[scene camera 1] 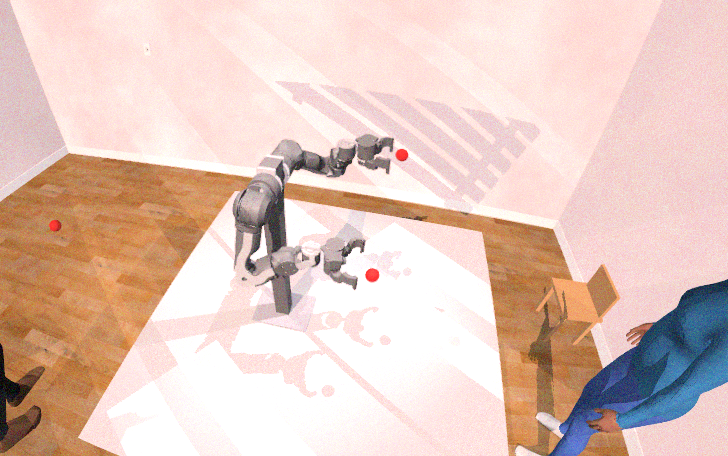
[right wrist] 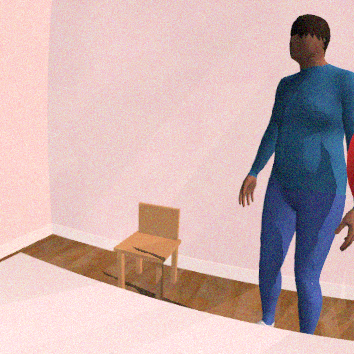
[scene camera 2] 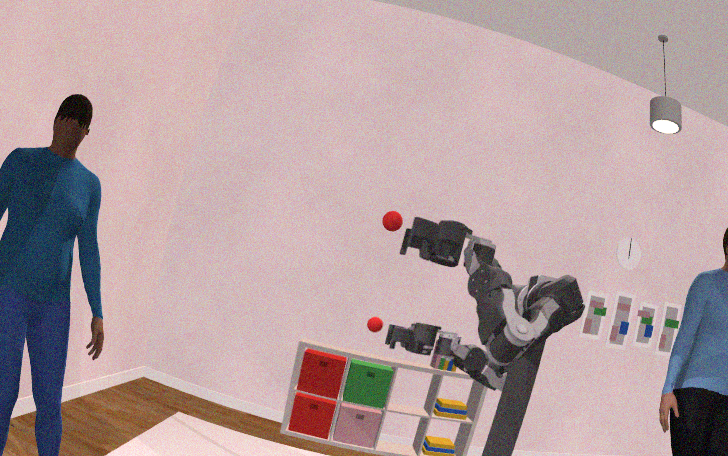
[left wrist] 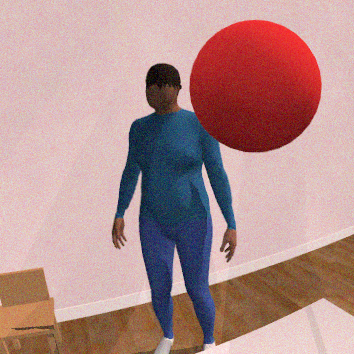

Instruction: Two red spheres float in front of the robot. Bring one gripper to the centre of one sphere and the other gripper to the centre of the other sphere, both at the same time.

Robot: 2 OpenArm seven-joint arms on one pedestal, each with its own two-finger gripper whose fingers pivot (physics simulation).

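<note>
One red sphere [scene camera 1: 401,154] [scene camera 2: 392,220] floats just beyond the fingertips of my open, empty left gripper [scene camera 1: 388,156] [scene camera 2: 409,236]. It looks higher than the fingers in scene camera 2. This red sphere [left wrist: 255,86] is large at the upper right of the left wrist view. The other red sphere [scene camera 1: 371,274] [scene camera 2: 374,324] floats just beyond the fingertips of my open, empty right gripper [scene camera 1: 358,265] [scene camera 2: 390,335], also a little higher in scene camera 2. A sliver of a red sphere [right wrist: 351,165] shows at the right edge of the right wrist view.
A third red ball [scene camera 1: 54,225] shows far left, behind the robot. A person in blue [scene camera 1: 666,354] [scene camera 2: 51,225] [left wrist: 170,165] [right wrist: 310,125] and a wooden chair [scene camera 1: 577,300] [right wrist: 150,244] are beyond the white mat [scene camera 1: 429,397]. A shelf unit [scene camera 2: 343,353] stands by a wall.
</note>
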